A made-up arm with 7 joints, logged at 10 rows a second.
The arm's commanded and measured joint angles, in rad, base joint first. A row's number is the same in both.
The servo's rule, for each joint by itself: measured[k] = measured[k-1] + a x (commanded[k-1-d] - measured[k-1]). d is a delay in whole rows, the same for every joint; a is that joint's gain. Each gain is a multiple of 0.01, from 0.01 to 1. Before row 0 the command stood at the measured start. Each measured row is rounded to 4 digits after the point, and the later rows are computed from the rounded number. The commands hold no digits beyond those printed.
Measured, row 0:
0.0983 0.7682 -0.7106 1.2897 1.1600 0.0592 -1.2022
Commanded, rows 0 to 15:
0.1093 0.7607 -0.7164 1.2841 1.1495 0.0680 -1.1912
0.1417 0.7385 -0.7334 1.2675 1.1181 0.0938 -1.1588
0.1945 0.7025 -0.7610 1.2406 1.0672 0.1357 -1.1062
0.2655 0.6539 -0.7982 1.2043 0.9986 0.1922 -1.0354
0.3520 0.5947 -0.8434 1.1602 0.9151 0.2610 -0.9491
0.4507 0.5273 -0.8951 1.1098 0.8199 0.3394 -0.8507
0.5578 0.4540 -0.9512 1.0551 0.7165 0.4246 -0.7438
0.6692 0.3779 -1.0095 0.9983 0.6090 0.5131 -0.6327
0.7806 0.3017 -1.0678 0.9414 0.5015 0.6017 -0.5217
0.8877 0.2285 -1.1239 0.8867 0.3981 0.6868 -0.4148
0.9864 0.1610 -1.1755 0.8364 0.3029 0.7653 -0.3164
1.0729 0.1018 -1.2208 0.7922 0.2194 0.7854 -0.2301
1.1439 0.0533 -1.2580 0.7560 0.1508 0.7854 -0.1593
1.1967 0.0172 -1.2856 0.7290 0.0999 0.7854 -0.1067
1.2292 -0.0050 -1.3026 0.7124 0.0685 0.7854 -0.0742
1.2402 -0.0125 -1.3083 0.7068 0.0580 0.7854 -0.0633
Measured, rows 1 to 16:
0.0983 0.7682 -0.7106 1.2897 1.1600 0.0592 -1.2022
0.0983 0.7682 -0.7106 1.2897 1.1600 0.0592 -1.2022
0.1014 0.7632 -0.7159 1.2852 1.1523 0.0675 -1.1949
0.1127 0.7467 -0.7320 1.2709 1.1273 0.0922 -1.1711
0.1356 0.7171 -0.7587 1.2464 1.0834 0.1331 -1.1283
0.1720 0.6748 -0.7950 1.2123 1.0215 0.1887 -1.0670
0.2224 0.6211 -0.8395 1.1701 0.9438 0.2567 -0.9892
0.2863 0.5583 -0.8907 1.1213 0.8534 0.3344 -0.8978
0.3623 0.4884 -0.9464 1.0677 0.7535 0.4192 -0.7962
0.4482 0.4144 -1.0045 1.0115 0.6480 0.5075 -0.6883
0.5413 0.3389 -1.0627 0.9547 0.5411 0.5960 -0.5783
0.6383 0.2649 -1.1190 0.8996 0.4367 0.6814 -0.4704
0.7358 0.1953 -1.1710 0.8484 0.3390 0.7603 -0.3688
0.8302 0.1327 -1.2168 0.8029 0.2517 0.7839 -0.2773
0.9180 0.0795 -1.2547 0.7649 0.1780 0.7853 -0.1994
0.9960 0.0378 -1.2831 0.7358 0.1210 0.7854 -0.1382
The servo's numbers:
d 2
a 0.28 0.67 0.92 0.81 0.73 0.94 0.66

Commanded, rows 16 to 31:
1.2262 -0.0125 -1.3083 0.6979 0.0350 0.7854 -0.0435
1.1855 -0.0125 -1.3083 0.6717 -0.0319 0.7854 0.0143
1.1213 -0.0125 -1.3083 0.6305 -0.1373 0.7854 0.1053
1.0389 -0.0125 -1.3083 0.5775 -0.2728 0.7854 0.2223
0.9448 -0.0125 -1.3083 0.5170 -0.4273 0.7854 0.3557
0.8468 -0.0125 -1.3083 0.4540 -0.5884 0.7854 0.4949
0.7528 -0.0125 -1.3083 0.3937 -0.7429 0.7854 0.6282
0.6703 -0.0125 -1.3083 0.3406 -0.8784 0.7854 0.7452
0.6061 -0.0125 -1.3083 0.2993 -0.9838 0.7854 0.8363
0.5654 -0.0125 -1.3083 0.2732 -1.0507 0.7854 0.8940
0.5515 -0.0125 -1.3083 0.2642 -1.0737 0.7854 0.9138
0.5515 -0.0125 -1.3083 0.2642 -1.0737 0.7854 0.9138
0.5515 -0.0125 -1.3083 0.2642 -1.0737 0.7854 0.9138
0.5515 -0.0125 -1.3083 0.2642 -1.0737 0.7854 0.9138
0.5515 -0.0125 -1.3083 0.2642 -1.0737 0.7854 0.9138
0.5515 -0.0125 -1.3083 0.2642 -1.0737 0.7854 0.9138
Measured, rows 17 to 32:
1.0613 0.0091 -1.3010 0.7168 0.0827 0.7854 -0.0960
1.1114 -0.0054 -1.3077 0.7087 0.0647 0.7854 -0.0744
1.1435 -0.0102 -1.3083 0.7000 0.0430 0.7854 -0.0540
1.1553 -0.0117 -1.3083 0.6771 -0.0117 0.7854 -0.0089
1.1458 -0.0122 -1.3083 0.6394 -0.1034 0.7854 0.0665
1.1159 -0.0124 -1.3083 0.5893 -0.2271 0.7854 0.1693
1.0680 -0.0125 -1.3083 0.5307 -0.3732 0.7854 0.2923
1.0061 -0.0125 -1.3083 0.4686 -0.5303 0.7854 0.4260
0.9352 -0.0125 -1.3083 0.4079 -0.6855 0.7854 0.5595
0.8610 -0.0125 -1.3083 0.3534 -0.8263 0.7854 0.6821
0.7896 -0.0125 -1.3083 0.3096 -0.9413 0.7854 0.7839
0.7268 -0.0125 -1.3083 0.2801 -1.0212 0.7854 0.8566
0.6777 -0.0125 -1.3083 0.2672 -1.0595 0.7854 0.8944
0.6424 -0.0125 -1.3083 0.2648 -1.0699 0.7854 0.9072
0.6169 -0.0125 -1.3083 0.2643 -1.0727 0.7854 0.9116
0.5986 -0.0125 -1.3083 0.2642 -1.0734 0.7854 0.9131

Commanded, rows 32 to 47:
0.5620 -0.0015 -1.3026 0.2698 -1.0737 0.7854 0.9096
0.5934 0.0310 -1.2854 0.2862 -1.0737 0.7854 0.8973
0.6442 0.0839 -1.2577 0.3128 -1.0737 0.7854 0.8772
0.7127 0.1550 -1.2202 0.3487 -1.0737 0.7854 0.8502
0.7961 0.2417 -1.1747 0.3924 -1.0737 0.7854 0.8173
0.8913 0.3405 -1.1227 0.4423 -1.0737 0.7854 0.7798
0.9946 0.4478 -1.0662 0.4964 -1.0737 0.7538 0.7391
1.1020 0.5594 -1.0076 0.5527 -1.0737 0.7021 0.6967
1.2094 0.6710 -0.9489 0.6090 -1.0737 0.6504 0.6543
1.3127 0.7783 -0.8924 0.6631 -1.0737 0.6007 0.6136
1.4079 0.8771 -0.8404 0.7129 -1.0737 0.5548 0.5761
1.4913 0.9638 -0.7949 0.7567 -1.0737 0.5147 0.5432
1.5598 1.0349 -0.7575 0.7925 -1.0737 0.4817 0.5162
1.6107 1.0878 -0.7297 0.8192 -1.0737 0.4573 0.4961
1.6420 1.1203 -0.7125 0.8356 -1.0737 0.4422 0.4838
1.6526 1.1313 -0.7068 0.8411 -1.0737 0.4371 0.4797
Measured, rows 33 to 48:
0.5854 -0.0125 -1.3083 0.2642 -1.0736 0.7854 0.9136
0.5759 -0.0125 -1.3083 0.2642 -1.0737 0.7854 0.9137
0.5720 -0.0051 -1.3031 0.2687 -1.0737 0.7854 0.9110
0.5780 0.0191 -1.2868 0.2829 -1.0737 0.7854 0.9020
0.5965 0.0625 -1.2600 0.3071 -1.0737 0.7854 0.8856
0.6290 0.1245 -1.2234 0.3408 -1.0737 0.7854 0.8622
0.6758 0.2030 -1.1786 0.3826 -1.0737 0.7854 0.8326
0.7361 0.2951 -1.1272 0.4310 -1.0737 0.7854 0.7978
0.8085 0.3974 -1.0711 0.4840 -1.0737 0.7557 0.7591
0.8907 0.5059 -1.0127 0.5396 -1.0737 0.7053 0.7179
0.9799 0.6165 -0.9540 0.5958 -1.0737 0.6537 0.6759
1.0731 0.7249 -0.8973 0.6503 -1.0737 0.6039 0.6348
1.1668 0.8269 -0.8450 0.7010 -1.0737 0.5577 0.5961
1.2577 0.9186 -0.7989 0.7461 -1.0737 0.5173 0.5612
1.3423 0.9965 -0.7608 0.7837 -1.0737 0.4838 0.5315
1.4175 1.0577 -0.7322 0.8125 -1.0737 0.4589 0.5081

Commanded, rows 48 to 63:
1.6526 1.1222 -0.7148 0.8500 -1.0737 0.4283 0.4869
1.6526 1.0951 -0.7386 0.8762 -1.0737 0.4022 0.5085
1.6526 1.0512 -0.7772 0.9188 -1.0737 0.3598 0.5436
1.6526 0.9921 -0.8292 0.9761 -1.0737 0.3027 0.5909
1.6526 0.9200 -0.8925 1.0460 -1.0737 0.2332 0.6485
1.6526 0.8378 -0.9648 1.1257 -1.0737 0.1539 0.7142
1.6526 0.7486 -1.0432 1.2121 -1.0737 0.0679 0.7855
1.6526 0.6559 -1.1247 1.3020 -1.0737 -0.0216 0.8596
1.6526 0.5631 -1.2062 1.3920 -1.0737 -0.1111 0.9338
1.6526 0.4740 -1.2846 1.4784 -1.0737 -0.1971 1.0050
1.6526 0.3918 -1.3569 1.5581 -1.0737 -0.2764 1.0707
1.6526 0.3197 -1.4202 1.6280 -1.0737 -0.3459 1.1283
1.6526 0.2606 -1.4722 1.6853 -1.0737 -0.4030 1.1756
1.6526 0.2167 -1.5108 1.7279 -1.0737 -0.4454 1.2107
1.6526 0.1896 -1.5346 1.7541 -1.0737 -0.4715 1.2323
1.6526 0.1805 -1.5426 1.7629 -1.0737 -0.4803 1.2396
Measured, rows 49 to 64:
1.4804 1.0996 -0.7141 0.8312 -1.0737 0.4432 0.4921
1.5286 1.1208 -0.7074 0.8392 -1.0737 0.4375 0.4839
1.5633 1.1217 -0.7142 0.8479 -1.0737 0.4289 0.4859
1.5883 1.1039 -0.7366 0.8708 -1.0737 0.4038 0.5008
1.6063 1.0686 -0.7740 0.9097 -1.0737 0.3624 0.5290
1.6193 1.0173 -0.8248 0.9635 -1.0737 0.3063 0.5699
1.6286 0.9521 -0.8871 1.0303 -1.0737 0.2376 0.6218
1.6353 0.8755 -0.9586 1.1076 -1.0737 0.1589 0.6828
1.6401 0.7905 -1.0364 1.1922 -1.0737 0.0734 0.7506
1.6436 0.7003 -1.1176 1.2811 -1.0737 -0.0159 0.8225
1.6461 0.6084 -1.1991 1.3709 -1.0737 -0.1054 0.8960
1.6479 0.5184 -1.2778 1.4580 -1.0737 -0.1916 0.9679
1.6492 0.4336 -1.3506 1.5391 -1.0737 -0.2713 1.0357
1.6502 0.3573 -1.4146 1.6111 -1.0737 -0.3414 1.0968
1.6509 0.2925 -1.4676 1.6712 -1.0737 -0.3993 1.1488
1.6514 0.2417 -1.5073 1.7171 -1.0737 -0.4426 1.1897

